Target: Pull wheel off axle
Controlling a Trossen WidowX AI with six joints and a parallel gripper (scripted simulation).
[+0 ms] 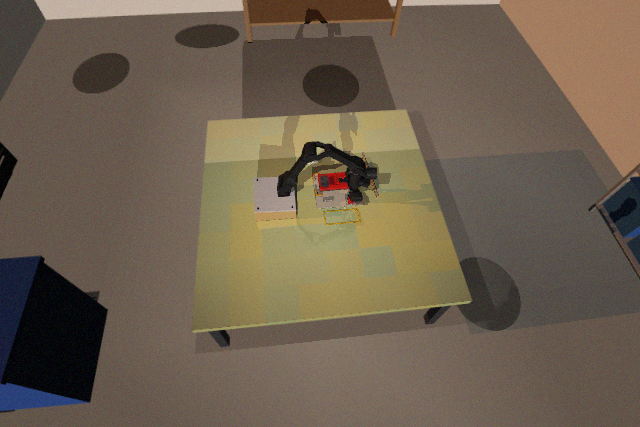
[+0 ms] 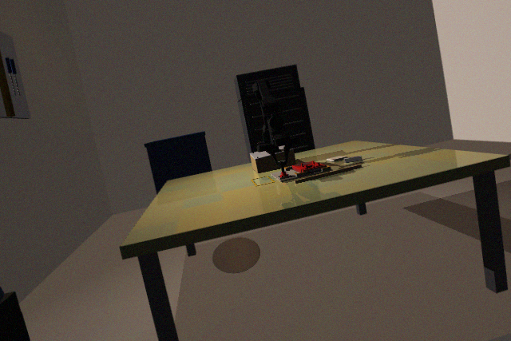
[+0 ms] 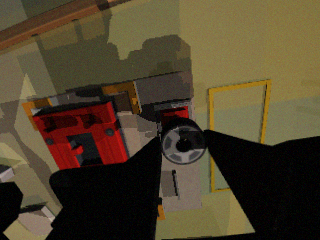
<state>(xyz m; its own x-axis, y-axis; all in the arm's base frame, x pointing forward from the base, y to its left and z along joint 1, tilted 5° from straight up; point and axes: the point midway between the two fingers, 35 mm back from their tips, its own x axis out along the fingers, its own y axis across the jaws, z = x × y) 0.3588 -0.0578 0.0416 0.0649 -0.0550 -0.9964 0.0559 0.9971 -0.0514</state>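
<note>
Right now the dark wheel is right at my gripper tip. Also, from my gripper tip: grey base plate: 10 cm to the left, 6 cm below, 6 cm behind.
</note>
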